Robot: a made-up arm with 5 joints.
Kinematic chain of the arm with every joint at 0, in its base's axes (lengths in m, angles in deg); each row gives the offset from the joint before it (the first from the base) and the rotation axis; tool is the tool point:
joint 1: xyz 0 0 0.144 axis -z
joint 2: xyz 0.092 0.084 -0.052 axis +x
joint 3: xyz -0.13 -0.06 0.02 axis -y
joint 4: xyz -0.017 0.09 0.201 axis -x
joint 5: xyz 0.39 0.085 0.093 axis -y
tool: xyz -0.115 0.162 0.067
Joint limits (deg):
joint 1: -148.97..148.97
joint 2: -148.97..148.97
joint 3: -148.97..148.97
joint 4: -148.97..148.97
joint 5: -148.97..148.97
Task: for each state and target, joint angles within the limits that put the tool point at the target. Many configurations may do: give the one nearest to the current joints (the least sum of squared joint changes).
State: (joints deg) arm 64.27 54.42 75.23 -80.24 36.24
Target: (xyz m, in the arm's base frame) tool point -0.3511 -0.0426 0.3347
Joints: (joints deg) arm 61.61 37.84 45.63 -122.02 31.46
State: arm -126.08 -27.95 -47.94 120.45 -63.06
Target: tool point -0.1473 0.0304 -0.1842
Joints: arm -139.61 -17.60 -38.11 122.96 -31.86
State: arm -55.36 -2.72 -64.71 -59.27 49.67
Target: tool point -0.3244 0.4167 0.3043
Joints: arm -76.88 -38.09 -18.57 -47.41 28.65
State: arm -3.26 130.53 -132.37 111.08 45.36
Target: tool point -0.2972 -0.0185 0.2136
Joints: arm -31.20 131.86 -138.10 88.68 64.13
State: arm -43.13 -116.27 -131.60 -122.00 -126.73
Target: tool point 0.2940 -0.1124 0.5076
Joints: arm -56.18 -108.40 -104.78 -137.56 -111.24
